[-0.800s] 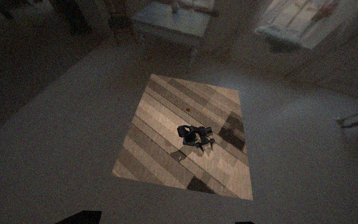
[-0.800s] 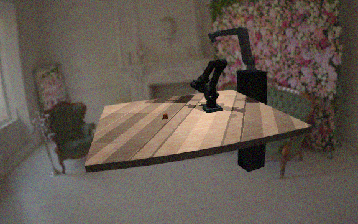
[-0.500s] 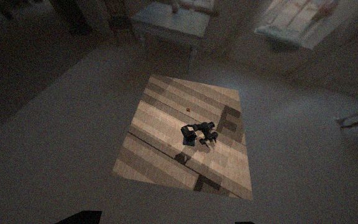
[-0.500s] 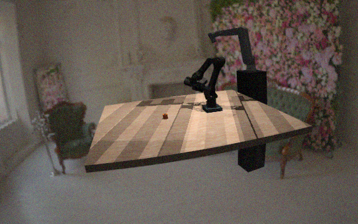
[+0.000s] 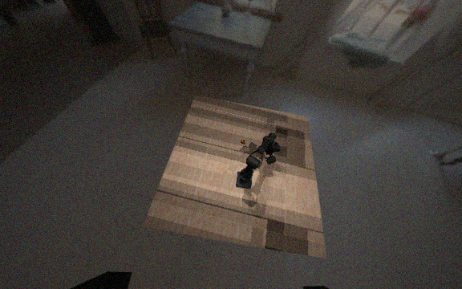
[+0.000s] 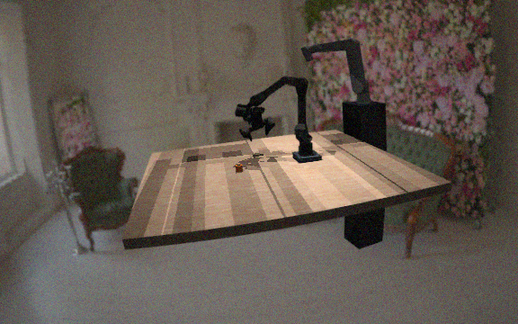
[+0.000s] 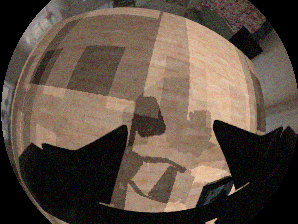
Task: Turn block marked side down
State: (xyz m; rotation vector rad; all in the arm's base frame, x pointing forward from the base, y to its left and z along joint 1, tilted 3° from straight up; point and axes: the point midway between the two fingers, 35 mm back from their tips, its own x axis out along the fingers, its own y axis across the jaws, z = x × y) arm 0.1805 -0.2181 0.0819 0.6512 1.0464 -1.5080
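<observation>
The orange block lies 190 mm ahead of my gripper tip, 230 mm to the left of it and 70 mm below it.
</observation>
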